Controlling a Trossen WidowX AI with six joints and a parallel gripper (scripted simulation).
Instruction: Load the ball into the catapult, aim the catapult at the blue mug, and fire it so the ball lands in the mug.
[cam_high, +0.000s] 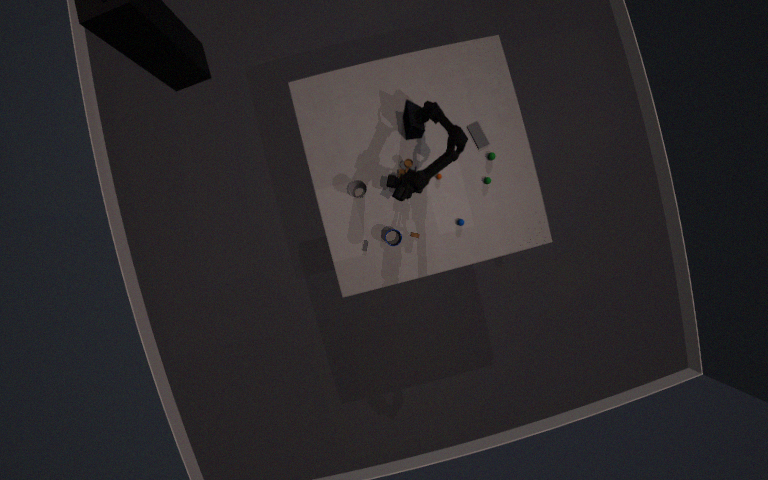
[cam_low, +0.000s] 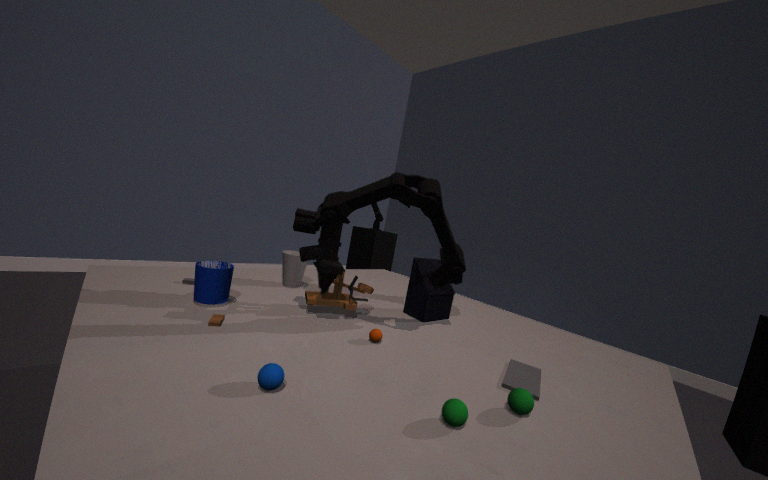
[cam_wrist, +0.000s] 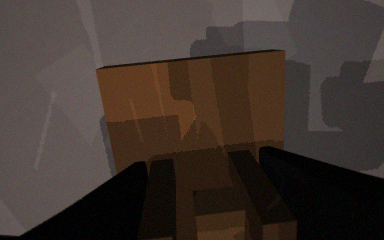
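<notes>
My gripper tip is now 5 cm below the catapult frame, 4 cm past it and 2 cm to the right of it. The rest, counted from my gripper tip: orange ball: 22 cm to the left, 4 cm below; then grey cup: 24 cm to the right, 5 cm behind, 3 cm below; then wooden catapult: 5 cm to the left, 5 cm behind, 2 cm above.
</notes>
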